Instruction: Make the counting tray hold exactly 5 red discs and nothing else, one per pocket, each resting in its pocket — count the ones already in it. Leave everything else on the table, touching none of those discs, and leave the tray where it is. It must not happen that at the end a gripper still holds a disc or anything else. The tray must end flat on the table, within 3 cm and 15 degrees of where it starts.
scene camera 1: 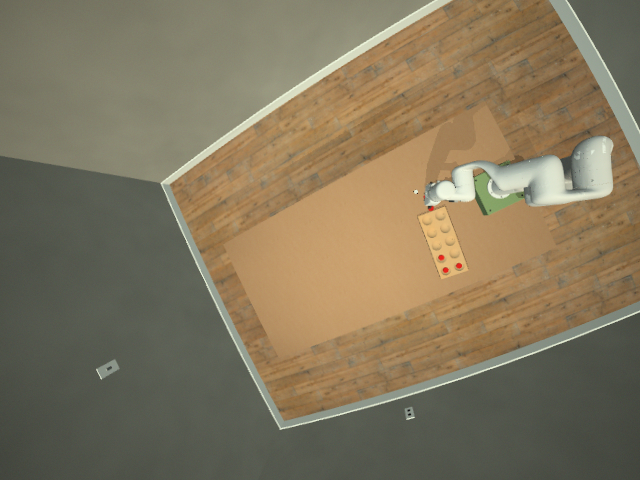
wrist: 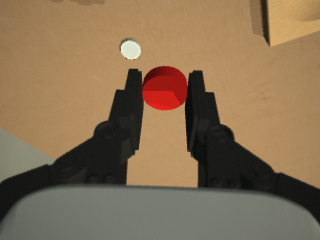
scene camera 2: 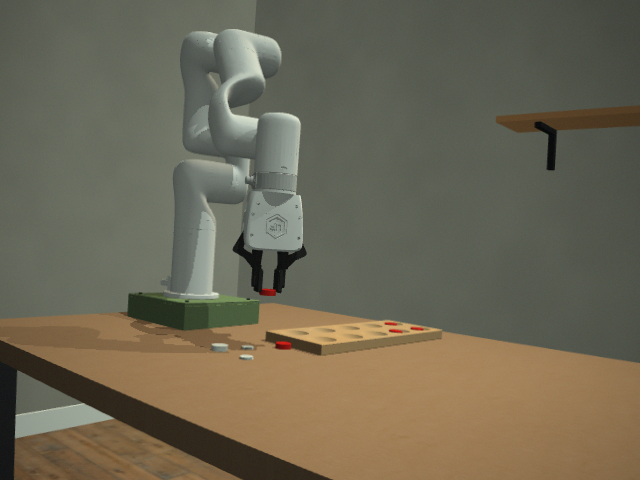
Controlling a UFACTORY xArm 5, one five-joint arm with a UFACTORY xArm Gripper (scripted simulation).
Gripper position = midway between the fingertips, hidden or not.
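The gripper (wrist: 164, 88) is visible, and so is a red disc (wrist: 164, 88).
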